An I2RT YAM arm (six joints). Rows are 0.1 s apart.
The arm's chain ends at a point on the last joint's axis. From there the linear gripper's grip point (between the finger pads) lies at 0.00 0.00 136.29 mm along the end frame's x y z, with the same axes.
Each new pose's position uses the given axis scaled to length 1; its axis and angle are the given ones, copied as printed.
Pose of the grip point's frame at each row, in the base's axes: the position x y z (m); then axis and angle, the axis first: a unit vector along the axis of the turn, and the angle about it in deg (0 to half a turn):
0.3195 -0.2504 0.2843 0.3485 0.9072 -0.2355 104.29
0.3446 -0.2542 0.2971 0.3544 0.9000 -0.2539 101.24
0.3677 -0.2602 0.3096 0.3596 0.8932 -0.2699 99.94
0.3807 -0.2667 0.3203 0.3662 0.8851 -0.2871 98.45
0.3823 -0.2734 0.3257 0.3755 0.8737 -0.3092 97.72
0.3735 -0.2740 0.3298 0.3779 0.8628 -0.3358 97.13
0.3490 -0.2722 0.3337 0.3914 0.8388 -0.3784 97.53
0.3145 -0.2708 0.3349 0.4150 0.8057 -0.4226 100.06
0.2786 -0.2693 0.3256 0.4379 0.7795 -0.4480 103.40
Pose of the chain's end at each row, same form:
0.2136 -0.1681 0.3085 0.3485 0.9072 -0.2355 104.29
0.2389 -0.1696 0.3132 0.3544 0.9000 -0.2539 101.24
0.2633 -0.1734 0.3215 0.3596 0.8932 -0.2699 99.94
0.2778 -0.1776 0.3274 0.3662 0.8851 -0.2871 98.45
0.2823 -0.1809 0.3292 0.3755 0.8737 -0.3092 97.72
0.2763 -0.1785 0.3294 0.3779 0.8628 -0.3358 97.13
0.2585 -0.1704 0.3295 0.3914 0.8388 -0.3784 97.53
0.2345 -0.1606 0.3301 0.4150 0.8057 -0.4226 100.06
0.2082 -0.1526 0.3235 0.4379 0.7795 -0.4480 103.40

